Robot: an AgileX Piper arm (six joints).
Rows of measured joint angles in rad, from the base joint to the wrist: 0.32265, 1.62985, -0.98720, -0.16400, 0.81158, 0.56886; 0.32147, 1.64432, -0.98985, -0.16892, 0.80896, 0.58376; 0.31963, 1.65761, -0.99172, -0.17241, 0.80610, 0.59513; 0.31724, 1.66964, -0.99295, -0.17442, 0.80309, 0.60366; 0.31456, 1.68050, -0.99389, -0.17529, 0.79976, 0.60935; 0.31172, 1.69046, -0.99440, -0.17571, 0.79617, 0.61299; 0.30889, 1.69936, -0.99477, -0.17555, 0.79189, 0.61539; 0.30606, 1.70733, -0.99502, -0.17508, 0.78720, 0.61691; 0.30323, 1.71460, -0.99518, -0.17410, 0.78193, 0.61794; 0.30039, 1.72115, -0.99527, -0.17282, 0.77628, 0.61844; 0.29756, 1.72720, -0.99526, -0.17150, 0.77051, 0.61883; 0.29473, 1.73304, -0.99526, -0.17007, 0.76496, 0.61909; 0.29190, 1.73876, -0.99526, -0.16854, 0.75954, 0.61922; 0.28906, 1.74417, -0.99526, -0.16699, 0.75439, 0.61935; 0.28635, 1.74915, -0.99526, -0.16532, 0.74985, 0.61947; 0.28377, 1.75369, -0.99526, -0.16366, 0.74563, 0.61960; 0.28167, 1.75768, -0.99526, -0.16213, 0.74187, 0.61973; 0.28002, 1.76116, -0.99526, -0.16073, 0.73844, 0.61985
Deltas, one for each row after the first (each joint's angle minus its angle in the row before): -0.00118, 0.01447, -0.00265, -0.00492, -0.00262, 0.01490; -0.00184, 0.01329, -0.00187, -0.00349, -0.00286, 0.01137; -0.00239, 0.01203, -0.00123, -0.00201, -0.00301, 0.00853; -0.00268, 0.01086, -0.00094, -0.00087, -0.00333, 0.00569; -0.00284, 0.00996, -0.00051, -0.00042, -0.00359, 0.00364; -0.00283, 0.00890, -0.00037, 0.00016, -0.00428, 0.00240; -0.00283, 0.00797, -0.00025, 0.00047, -0.00469, 0.00152; -0.00283, 0.00727, -0.00016, 0.00098, -0.00527, 0.00103; -0.00284, 0.00655, -0.00009, 0.00128, -0.00565, 0.00050; -0.00283, 0.00605, 0.00001, 0.00132, -0.00577, 0.00039; -0.00283, 0.00584, 0.00000, 0.00143, -0.00555, 0.00026; -0.00283, 0.00572, 0.00000, 0.00153, -0.00542, 0.00013; -0.00284, 0.00541, 0.00000, 0.00155, -0.00515, 0.00013; -0.00271, 0.00498, 0.00000, 0.00167, -0.00454, 0.00012; -0.00258, 0.00454, 0.00000, 0.00166, -0.00422, 0.00013; -0.00210, 0.00399, 0.00000, 0.00153, -0.00376, 0.00013; -0.00165, 0.00348, 0.00000, 0.00140, -0.00343, 0.00012
